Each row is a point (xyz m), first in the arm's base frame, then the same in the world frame.
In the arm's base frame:
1: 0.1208 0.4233 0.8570
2: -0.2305 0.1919 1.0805
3: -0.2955 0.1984 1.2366
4: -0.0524 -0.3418 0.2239
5: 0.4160 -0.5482 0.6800
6: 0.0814 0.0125 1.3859
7: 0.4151 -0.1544 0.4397
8: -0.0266 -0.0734 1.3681
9: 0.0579 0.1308 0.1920
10: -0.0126 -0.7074 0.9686
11: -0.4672 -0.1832 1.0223
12: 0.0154 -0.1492 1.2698
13: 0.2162 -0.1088 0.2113
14: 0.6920 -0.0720 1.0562
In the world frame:
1: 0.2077 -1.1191 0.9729
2: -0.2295 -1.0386 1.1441
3: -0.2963 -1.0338 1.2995
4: -0.3530 -1.1916 0.1383
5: -0.3213 -1.8136 0.4250
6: -0.2409 -1.4757 1.3216
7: 0.0300 -1.5260 0.3426
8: -0.3686 -1.4314 1.2890
9: 0.0830 -1.0152 0.2620
10: -0.7635 -1.6546 0.6923
11: -0.6488 -1.0353 0.9884
12: -0.3809 -1.4737 1.1655
13: -0.0086 -1.2734 0.1738
14: 0.1336 -1.8945 0.9056

